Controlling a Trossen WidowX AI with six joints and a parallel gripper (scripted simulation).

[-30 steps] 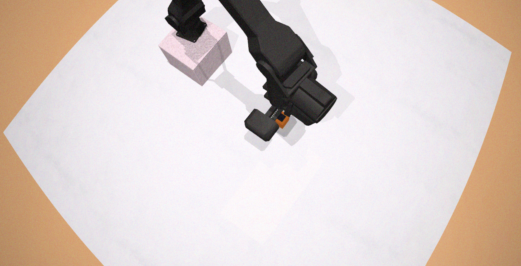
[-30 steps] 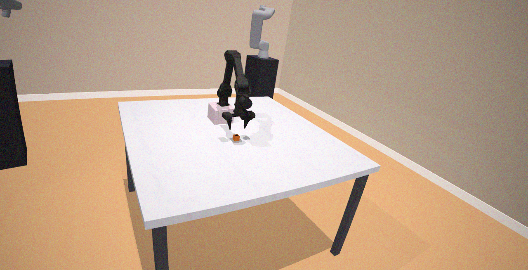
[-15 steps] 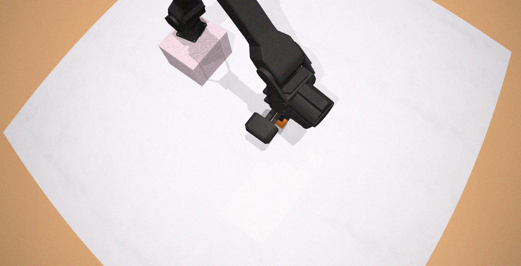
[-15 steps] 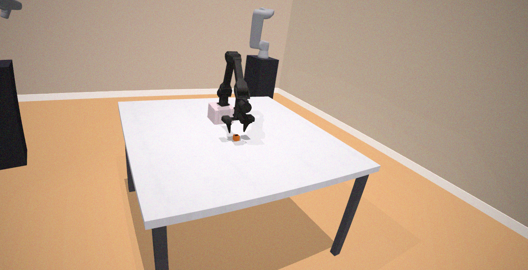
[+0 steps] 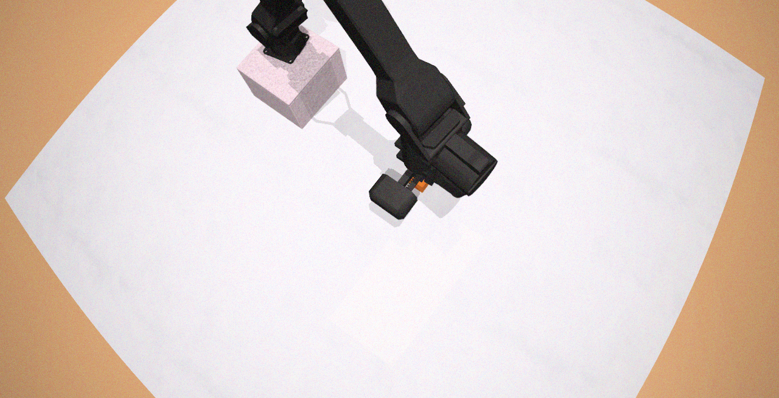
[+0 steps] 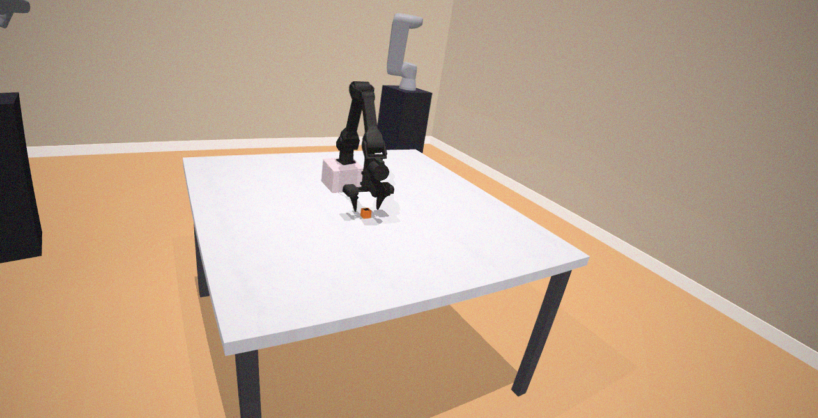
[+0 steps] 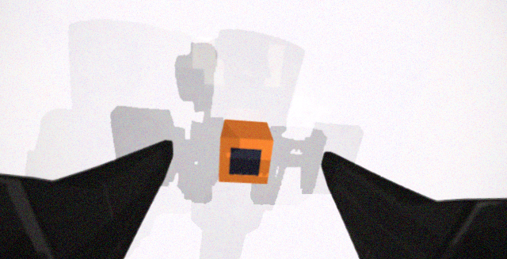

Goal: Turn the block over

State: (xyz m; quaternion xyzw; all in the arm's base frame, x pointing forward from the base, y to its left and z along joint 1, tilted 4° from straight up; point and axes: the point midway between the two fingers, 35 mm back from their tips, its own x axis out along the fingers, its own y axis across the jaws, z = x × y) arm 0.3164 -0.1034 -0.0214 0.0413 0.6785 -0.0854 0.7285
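Right now my gripper tip is 1 cm above the block.
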